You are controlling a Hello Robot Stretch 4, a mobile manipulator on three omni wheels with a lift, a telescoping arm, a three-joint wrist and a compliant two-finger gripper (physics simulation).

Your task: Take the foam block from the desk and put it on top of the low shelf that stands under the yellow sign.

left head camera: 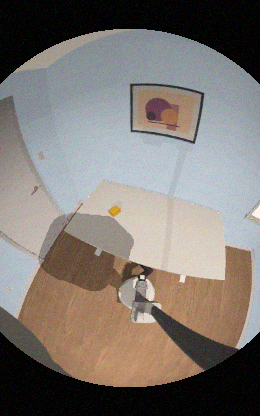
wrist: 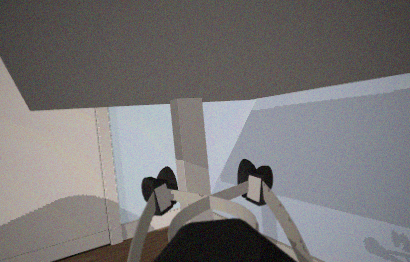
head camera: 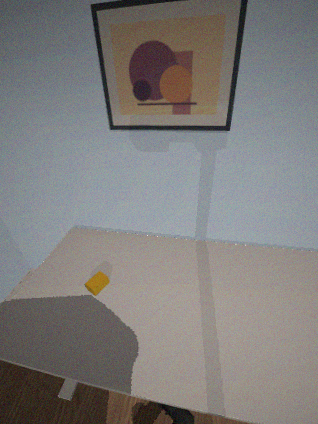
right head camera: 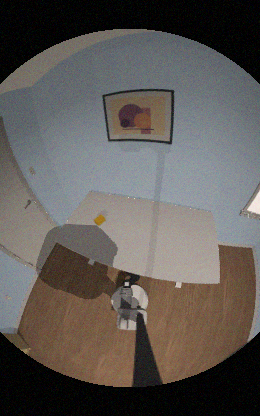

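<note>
The foam block is a small yellow block lying on the pale desk, in its left part, just beyond the edge of a large shadow. In the wrist view my gripper is open, with a gap between its two black fingertips. It is below the level of the desk top, whose dark underside fills the upper part of that view. The foam block does not show in the wrist view. The low shelf and the yellow sign cannot be made out.
A desk leg stands beyond the fingers. My round base is at the desk's front edge. A framed picture hangs behind the desk. A door is at the left.
</note>
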